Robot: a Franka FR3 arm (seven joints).
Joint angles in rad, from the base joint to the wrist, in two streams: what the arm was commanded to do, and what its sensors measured. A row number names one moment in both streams.
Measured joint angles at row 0:
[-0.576, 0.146, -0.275, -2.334, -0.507, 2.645, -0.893]
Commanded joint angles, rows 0 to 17:
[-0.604, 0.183, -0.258, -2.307, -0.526, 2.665, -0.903]
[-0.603, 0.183, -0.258, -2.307, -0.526, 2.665, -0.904]
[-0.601, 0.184, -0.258, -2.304, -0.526, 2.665, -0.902]
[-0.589, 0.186, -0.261, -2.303, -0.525, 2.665, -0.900]
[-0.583, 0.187, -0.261, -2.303, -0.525, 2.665, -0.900]
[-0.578, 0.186, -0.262, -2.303, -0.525, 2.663, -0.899]
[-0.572, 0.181, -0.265, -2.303, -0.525, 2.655, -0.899]
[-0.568, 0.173, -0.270, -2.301, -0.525, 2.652, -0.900]
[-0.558, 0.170, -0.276, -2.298, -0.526, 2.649, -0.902]
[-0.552, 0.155, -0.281, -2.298, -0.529, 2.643, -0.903]
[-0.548, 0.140, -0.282, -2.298, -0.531, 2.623, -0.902]
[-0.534, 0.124, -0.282, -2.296, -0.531, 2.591, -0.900]
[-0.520, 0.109, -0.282, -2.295, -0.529, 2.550, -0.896]
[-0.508, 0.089, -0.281, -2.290, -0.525, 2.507, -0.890]
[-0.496, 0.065, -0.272, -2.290, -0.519, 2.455, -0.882]
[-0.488, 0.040, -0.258, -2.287, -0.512, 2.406, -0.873]
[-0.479, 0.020, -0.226, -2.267, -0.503, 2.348, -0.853]
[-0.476, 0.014, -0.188, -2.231, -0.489, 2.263, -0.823]
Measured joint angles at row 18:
[-0.505, 0.082, -0.256, -2.278, -0.509, 2.451, -0.885]
